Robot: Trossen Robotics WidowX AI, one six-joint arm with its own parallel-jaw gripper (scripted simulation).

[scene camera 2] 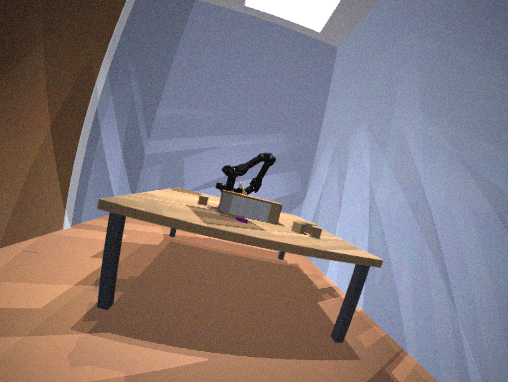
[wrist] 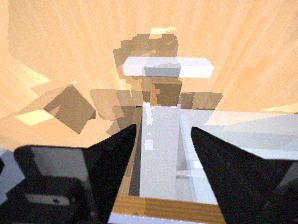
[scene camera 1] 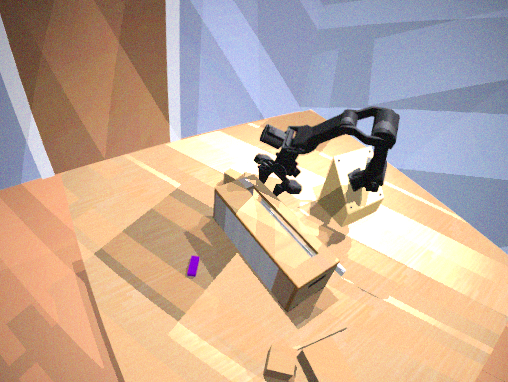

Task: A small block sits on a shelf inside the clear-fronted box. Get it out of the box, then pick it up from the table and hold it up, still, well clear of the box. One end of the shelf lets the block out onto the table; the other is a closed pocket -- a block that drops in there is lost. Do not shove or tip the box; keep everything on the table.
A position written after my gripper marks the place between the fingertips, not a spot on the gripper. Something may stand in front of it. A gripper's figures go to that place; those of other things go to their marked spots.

Labels:
My gripper (wrist: 163, 129) is 12 cm from the lens. A long wooden box (wrist: 164, 172) is 21 cm from the lens. A cube (wrist: 62, 112) is 18 cm from the lens. The marked spots on the long wooden box and the cube are 18 cm apart.

